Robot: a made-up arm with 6 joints. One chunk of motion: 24 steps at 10 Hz.
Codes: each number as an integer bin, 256 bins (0 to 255) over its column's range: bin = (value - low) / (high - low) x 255, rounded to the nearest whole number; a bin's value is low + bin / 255 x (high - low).
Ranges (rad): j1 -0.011..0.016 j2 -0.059..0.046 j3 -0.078..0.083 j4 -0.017..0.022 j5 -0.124..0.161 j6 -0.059..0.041
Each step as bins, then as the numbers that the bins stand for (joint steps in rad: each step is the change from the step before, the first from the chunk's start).
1 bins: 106 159 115 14 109 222
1 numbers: 0.00022 0.00647 -0.00539 -0.01486 -0.00218 0.02806
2 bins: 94 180 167 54 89 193
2 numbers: -0.00105 0.01512 0.02744 -0.00874 -0.02453 0.01669
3 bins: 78 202 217 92 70 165
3 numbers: -0.00274 0.02418 0.05901 -0.00293 -0.04576 0.00571
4 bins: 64 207 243 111 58 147
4 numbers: -0.00422 0.02624 0.07542 -0.00002 -0.05918 -0.00135
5 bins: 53 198 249 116 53 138
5 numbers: -0.00539 0.02253 0.07921 0.00074 -0.06476 -0.00488
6 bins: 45 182 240 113 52 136
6 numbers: -0.00624 0.01594 0.07353 0.00028 -0.06588 -0.00567
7 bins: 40 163 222 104 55 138
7 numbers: -0.00676 0.00812 0.06216 -0.00109 -0.06253 -0.00488
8 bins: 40 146 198 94 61 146
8 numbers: -0.00676 0.00112 0.04701 -0.00262 -0.05582 -0.00175
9 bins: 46 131 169 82 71 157
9 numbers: -0.00613 -0.00506 0.02870 -0.00446 -0.04465 0.00257
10 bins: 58 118 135 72 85 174
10 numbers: -0.00486 -0.01041 0.00724 -0.00599 -0.02900 0.00924
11 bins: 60 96 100 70 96 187
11 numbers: -0.00465 -0.01947 -0.01486 -0.00629 -0.01671 0.01433
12 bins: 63 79 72 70 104 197
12 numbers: -0.00433 -0.02647 -0.03254 -0.00629 -0.00776 0.01825
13 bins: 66 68 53 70 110 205
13 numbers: -0.00401 -0.03100 -0.04454 -0.00629 -0.00106 0.02139
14 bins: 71 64 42 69 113 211
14 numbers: -0.00348 -0.03265 -0.05148 -0.00645 0.00229 0.02375
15 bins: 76 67 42 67 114 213
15 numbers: -0.00295 -0.03141 -0.05148 -0.00675 0.00341 0.02453
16 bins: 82 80 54 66 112 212
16 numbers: -0.00232 -0.02606 -0.04391 -0.00691 0.00118 0.02414
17 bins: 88 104 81 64 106 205
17 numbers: -0.00168 -0.01618 -0.02686 -0.00721 -0.00553 0.02139
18 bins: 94 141 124 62 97 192
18 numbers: -0.00105 -0.00094 0.00029 -0.00752 -0.01559 0.01629
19 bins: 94 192 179 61 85 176
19 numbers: -0.00105 0.02006 0.03502 -0.00767 -0.02900 0.01002
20 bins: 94 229 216 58 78 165
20 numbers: -0.00105 0.03529 0.05838 -0.00813 -0.03682 0.00571
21 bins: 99 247 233 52 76 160
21 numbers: -0.00052 0.04271 0.06911 -0.00905 -0.03906 0.00375
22 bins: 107 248 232 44 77 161
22 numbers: 0.00033 0.04312 0.06848 -0.01027 -0.03794 0.00414
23 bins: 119 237 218 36 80 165
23 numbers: 0.00160 0.03859 0.05964 -0.01149 -0.03459 0.00571
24 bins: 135 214 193 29 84 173
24 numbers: 0.00329 0.02912 0.04385 -0.01256 -0.03012 0.00884
